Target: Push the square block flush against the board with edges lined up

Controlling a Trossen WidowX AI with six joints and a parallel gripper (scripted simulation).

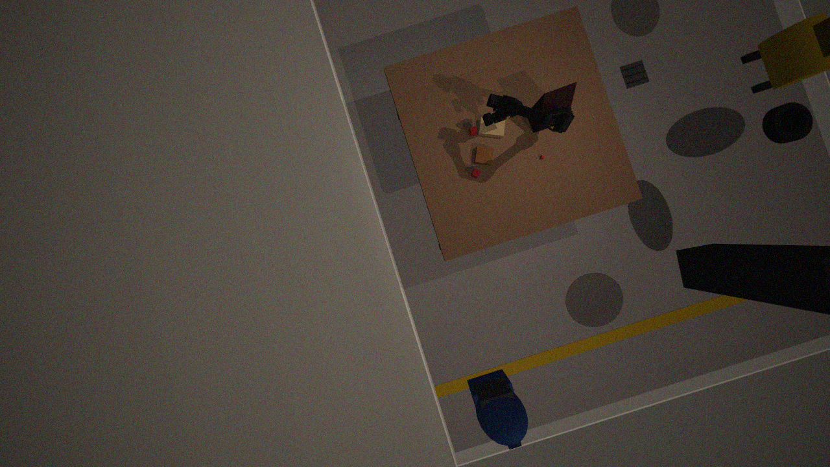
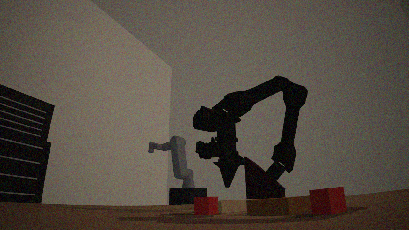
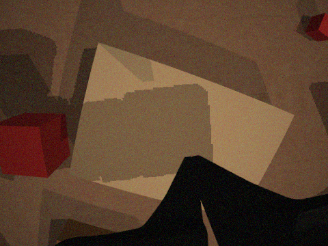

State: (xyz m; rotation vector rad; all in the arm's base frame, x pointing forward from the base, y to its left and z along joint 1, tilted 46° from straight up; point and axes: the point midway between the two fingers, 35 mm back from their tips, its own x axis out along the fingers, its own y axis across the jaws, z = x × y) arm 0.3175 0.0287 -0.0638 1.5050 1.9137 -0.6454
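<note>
Now: gripper tip 5 cm above the cream board. Also, from my gripper tip: orange-brown square block (17 cm to the left, 8 cm ahead, 5 cm below).
</note>
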